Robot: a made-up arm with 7 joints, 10 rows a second.
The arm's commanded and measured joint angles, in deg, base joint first. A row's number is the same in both.
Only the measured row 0 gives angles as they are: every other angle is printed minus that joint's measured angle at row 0.
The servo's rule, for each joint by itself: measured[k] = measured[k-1] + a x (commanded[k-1-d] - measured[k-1]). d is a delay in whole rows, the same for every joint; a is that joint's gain. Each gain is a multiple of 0.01, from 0.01 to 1. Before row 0 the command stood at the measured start. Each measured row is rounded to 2 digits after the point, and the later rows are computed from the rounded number. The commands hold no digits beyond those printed.
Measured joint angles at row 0: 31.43, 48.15, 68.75, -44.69, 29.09, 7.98, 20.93
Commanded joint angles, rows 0 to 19: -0.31, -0.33, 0.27, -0.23, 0.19, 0.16, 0.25; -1.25, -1.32, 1.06, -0.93, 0.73, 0.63, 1.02; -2.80, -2.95, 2.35, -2.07, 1.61, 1.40, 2.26; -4.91, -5.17, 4.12, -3.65, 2.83, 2.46, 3.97; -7.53, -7.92, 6.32, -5.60, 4.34, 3.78, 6.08; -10.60, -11.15, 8.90, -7.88, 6.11, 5.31, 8.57; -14.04, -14.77, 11.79, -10.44, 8.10, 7.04, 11.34; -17.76, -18.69, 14.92, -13.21, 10.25, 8.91, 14.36; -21.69, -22.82, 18.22, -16.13, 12.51, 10.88, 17.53; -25.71, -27.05, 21.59, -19.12, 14.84, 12.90, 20.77; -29.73, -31.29, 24.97, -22.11, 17.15, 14.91, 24.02; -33.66, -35.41, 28.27, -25.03, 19.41, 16.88, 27.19; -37.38, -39.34, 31.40, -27.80, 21.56, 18.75, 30.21; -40.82, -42.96, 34.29, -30.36, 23.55, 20.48, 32.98; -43.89, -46.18, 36.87, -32.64, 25.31, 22.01, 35.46; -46.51, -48.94, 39.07, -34.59, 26.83, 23.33, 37.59; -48.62, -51.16, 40.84, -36.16, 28.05, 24.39, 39.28; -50.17, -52.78, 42.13, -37.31, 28.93, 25.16, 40.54; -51.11, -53.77, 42.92, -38.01, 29.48, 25.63, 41.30; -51.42, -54.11, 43.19, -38.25, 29.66, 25.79, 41.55
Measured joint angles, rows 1 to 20: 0.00, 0.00, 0.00, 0.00, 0.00, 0.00, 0.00; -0.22, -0.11, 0.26, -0.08, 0.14, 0.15, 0.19; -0.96, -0.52, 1.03, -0.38, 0.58, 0.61, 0.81; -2.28, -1.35, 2.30, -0.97, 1.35, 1.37, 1.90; -4.17, -2.65, 4.05, -1.91, 2.46, 2.42, 3.45; -6.59, -4.44, 6.23, -3.20, 3.87, 3.73, 5.42; -9.48, -6.72, 8.79, -4.84, 5.55, 5.25, 7.78; -12.76, -9.46, 11.67, -6.80, 7.46, 6.97, 10.45; -16.36, -12.60, 14.79, -9.04, 9.55, 8.83, 13.38; -20.20, -16.07, 18.08, -11.52, 11.77, 10.80, 16.49; -24.17, -19.80, 21.45, -14.18, 14.07, 12.82, 19.70; -28.17, -23.71, 24.83, -16.96, 16.38, 14.83, 22.94; -32.12, -27.69, 28.13, -19.78, 18.65, 16.80, 26.13; -35.91, -31.65, 31.27, -22.59, 20.83, 18.67, 29.19; -39.45, -35.50, 34.17, -25.31, 22.87, 20.41, 32.03; -42.65, -39.13, 36.76, -27.88, 24.70, 21.95, 34.60; -45.43, -42.47, 38.98, -30.23, 26.30, 23.27, 36.84; -47.73, -45.42, 40.77, -32.31, 27.61, 24.35, 38.67; -49.49, -47.92, 42.08, -34.06, 28.60, 25.13, 40.07; -50.66, -49.91, 42.89, -35.44, 29.26, 25.61, 40.99
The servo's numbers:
d 1
a 0.72 0.34 0.96 0.35 0.75 0.96 0.75

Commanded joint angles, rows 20 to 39: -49.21, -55.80, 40.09, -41.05, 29.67, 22.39, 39.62; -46.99, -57.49, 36.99, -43.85, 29.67, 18.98, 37.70; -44.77, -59.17, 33.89, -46.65, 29.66, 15.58, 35.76; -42.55, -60.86, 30.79, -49.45, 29.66, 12.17, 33.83; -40.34, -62.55, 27.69, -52.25, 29.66, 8.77, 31.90; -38.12, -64.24, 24.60, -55.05, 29.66, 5.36, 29.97; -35.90, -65.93, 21.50, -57.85, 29.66, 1.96, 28.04; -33.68, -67.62, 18.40, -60.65, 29.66, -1.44, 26.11; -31.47, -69.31, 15.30, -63.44, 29.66, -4.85, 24.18; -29.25, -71.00, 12.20, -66.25, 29.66, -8.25, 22.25; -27.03, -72.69, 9.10, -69.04, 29.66, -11.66, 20.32; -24.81, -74.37, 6.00, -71.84, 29.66, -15.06, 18.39; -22.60, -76.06, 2.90, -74.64, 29.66, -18.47, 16.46; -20.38, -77.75, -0.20, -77.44, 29.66, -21.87, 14.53; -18.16, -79.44, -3.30, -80.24, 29.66, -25.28, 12.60; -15.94, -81.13, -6.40, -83.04, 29.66, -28.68, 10.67; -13.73, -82.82, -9.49, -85.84, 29.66, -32.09, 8.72; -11.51, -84.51, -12.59, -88.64, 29.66, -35.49, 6.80; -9.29, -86.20, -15.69, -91.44, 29.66, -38.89, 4.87; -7.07, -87.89, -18.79, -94.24, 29.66, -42.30, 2.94
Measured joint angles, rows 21 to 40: -51.21, -51.34, 43.18, -36.42, 29.56, 25.78, 41.41; -49.77, -52.86, 40.21, -38.04, 29.64, 22.53, 40.07; -47.77, -54.43, 37.12, -40.07, 29.66, 19.12, 38.29; -45.61, -56.04, 34.02, -42.37, 29.66, 15.72, 36.39; -43.41, -57.68, 30.92, -44.85, 29.66, 12.31, 34.47; -41.20, -59.34, 27.82, -47.44, 29.66, 8.91, 32.54; -38.98, -61.01, 24.73, -50.10, 29.66, 5.50, 30.61; -36.76, -62.68, 21.63, -52.81, 29.66, 2.10, 28.68; -34.54, -64.36, 18.53, -55.55, 29.66, -1.30, 26.75; -32.33, -66.04, 15.43, -58.31, 29.66, -4.71, 24.82; -30.11, -67.73, 12.33, -61.09, 29.66, -8.11, 22.89; -27.89, -69.42, 9.23, -63.87, 29.66, -11.52, 20.96; -25.67, -71.10, 6.13, -66.66, 29.66, -14.92, 19.03; -23.46, -72.79, 3.03, -69.45, 29.66, -18.33, 17.10; -21.24, -74.48, -0.07, -72.25, 29.66, -21.73, 15.17; -19.02, -76.17, -3.17, -75.05, 29.66, -25.14, 13.24; -16.80, -77.86, -6.27, -77.85, 29.66, -28.54, 11.31; -14.59, -79.55, -9.36, -80.65, 29.66, -31.95, 9.37; -12.37, -81.24, -12.46, -83.45, 29.66, -35.35, 7.44; -10.15, -82.93, -15.56, -86.25, 29.66, -38.75, 5.51
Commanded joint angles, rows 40 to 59: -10.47, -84.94, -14.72, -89.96, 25.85, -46.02, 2.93; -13.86, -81.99, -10.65, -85.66, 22.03, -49.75, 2.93; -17.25, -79.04, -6.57, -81.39, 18.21, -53.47, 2.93; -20.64, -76.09, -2.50, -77.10, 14.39, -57.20, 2.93; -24.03, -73.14, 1.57, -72.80, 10.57, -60.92, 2.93; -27.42, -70.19, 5.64, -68.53, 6.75, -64.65, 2.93; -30.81, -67.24, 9.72, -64.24, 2.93, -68.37, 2.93; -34.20, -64.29, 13.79, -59.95, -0.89, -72.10, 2.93; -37.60, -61.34, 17.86, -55.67, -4.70, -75.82, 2.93; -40.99, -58.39, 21.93, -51.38, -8.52, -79.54, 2.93; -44.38, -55.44, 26.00, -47.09, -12.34, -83.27, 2.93; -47.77, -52.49, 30.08, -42.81, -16.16, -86.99, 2.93; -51.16, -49.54, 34.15, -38.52, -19.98, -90.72, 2.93; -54.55, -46.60, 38.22, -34.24, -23.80, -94.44, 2.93; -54.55, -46.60, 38.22, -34.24, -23.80, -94.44, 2.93; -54.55, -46.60, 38.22, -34.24, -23.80, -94.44, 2.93; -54.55, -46.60, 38.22, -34.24, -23.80, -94.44, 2.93; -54.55, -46.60, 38.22, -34.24, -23.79, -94.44, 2.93; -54.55, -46.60, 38.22, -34.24, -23.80, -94.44, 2.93; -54.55, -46.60, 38.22, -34.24, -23.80, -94.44, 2.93
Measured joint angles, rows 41 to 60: -7.93, -84.62, -18.66, -89.05, 29.66, -42.16, 3.58; -9.76, -84.73, -14.88, -89.37, 26.80, -45.87, 3.09; -12.71, -83.80, -10.82, -88.07, 23.22, -49.59, 2.97; -15.98, -82.18, -6.74, -85.73, 19.46, -53.31, 2.94; -19.34, -80.11, -2.67, -82.71, 15.66, -57.04, 2.93; -22.72, -77.74, 1.40, -79.24, 11.84, -60.76, 2.93; -26.10, -75.17, 5.47, -75.49, 8.02, -64.49, 2.93; -29.49, -72.47, 9.55, -71.55, 4.20, -68.21, 2.93; -32.88, -69.69, 13.62, -67.49, 0.38, -71.94, 2.93; -36.28, -66.85, 17.69, -63.35, -3.43, -75.66, 2.93; -39.67, -63.97, 21.76, -59.16, -7.25, -79.38, 2.93; -43.06, -61.07, 25.83, -54.94, -11.07, -83.11, 2.93; -46.45, -58.15, 29.91, -50.69, -14.89, -86.83, 2.93; -49.84, -55.22, 33.98, -46.43, -18.71, -90.56, 2.93; -53.23, -52.29, 38.05, -42.16, -22.53, -94.28, 2.93; -54.18, -50.36, 38.21, -39.39, -23.48, -94.43, 2.93; -54.45, -49.08, 38.22, -37.59, -23.72, -94.44, 2.93; -54.52, -48.24, 38.22, -36.42, -23.78, -94.44, 2.93; -54.54, -47.68, 38.22, -35.66, -23.79, -94.44, 2.93; -54.55, -47.31, 38.22, -35.16, -23.80, -94.44, 2.93
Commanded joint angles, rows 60 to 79: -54.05, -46.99, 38.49, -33.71, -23.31, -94.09, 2.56; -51.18, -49.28, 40.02, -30.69, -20.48, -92.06, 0.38; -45.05, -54.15, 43.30, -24.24, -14.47, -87.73, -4.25; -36.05, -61.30, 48.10, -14.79, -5.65, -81.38, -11.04; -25.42, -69.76, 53.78, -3.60, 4.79, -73.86, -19.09; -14.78, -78.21, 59.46, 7.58, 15.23, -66.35, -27.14; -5.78, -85.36, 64.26, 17.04, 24.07, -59.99, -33.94; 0.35, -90.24, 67.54, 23.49, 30.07, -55.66, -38.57; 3.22, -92.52, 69.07, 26.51, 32.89, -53.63, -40.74; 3.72, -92.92, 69.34, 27.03, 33.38, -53.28, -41.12; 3.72, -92.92, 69.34, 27.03, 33.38, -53.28, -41.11; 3.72, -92.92, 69.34, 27.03, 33.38, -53.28, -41.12; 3.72, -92.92, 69.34, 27.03, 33.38, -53.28, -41.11; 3.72, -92.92, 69.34, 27.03, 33.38, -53.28, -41.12; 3.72, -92.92, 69.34, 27.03, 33.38, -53.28, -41.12; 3.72, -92.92, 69.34, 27.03, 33.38, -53.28, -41.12; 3.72, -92.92, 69.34, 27.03, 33.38, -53.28, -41.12; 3.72, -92.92, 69.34, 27.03, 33.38, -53.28, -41.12; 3.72, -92.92, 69.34, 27.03, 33.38, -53.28, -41.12; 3.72, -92.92, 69.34, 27.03, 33.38, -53.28, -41.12
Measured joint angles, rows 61 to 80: -54.55, -47.07, 38.22, -34.84, -23.80, -94.44, 2.93; -54.19, -47.04, 38.48, -34.44, -23.43, -94.10, 2.65; -52.02, -47.80, 39.96, -33.13, -21.22, -92.14, 0.95; -47.00, -49.96, 43.17, -30.02, -16.16, -87.91, -2.95; -39.12, -53.82, 47.90, -24.69, -8.28, -81.64, -9.02; -29.26, -59.24, 53.54, -17.31, 1.52, -74.17, -16.57; -18.83, -65.69, 59.22, -8.60, 11.80, -66.66, -24.50; -9.43, -72.38, 64.06, 0.37, 21.00, -60.26, -31.58; -2.39, -78.45, 67.40, 8.46, 27.80, -55.84, -36.82; 1.65, -83.23, 69.00, 14.78, 31.62, -53.72, -39.76; 3.14, -86.52, 69.33, 19.07, 32.94, -53.30, -40.78; 3.56, -88.70, 69.34, 21.86, 33.27, -53.28, -41.03; 3.68, -90.13, 69.34, 23.67, 33.35, -53.28, -41.10; 3.71, -91.08, 69.34, 24.85, 33.37, -53.28, -41.11; 3.72, -91.71, 69.34, 25.61, 33.38, -53.28, -41.12; 3.72, -92.12, 69.34, 26.11, 33.38, -53.28, -41.12; 3.72, -92.39, 69.34, 26.43, 33.38, -53.28, -41.12; 3.72, -92.57, 69.34, 26.64, 33.38, -53.28, -41.12; 3.72, -92.69, 69.34, 26.78, 33.38, -53.28, -41.12; 3.72, -92.77, 69.34, 26.87, 33.38, -53.28, -41.12
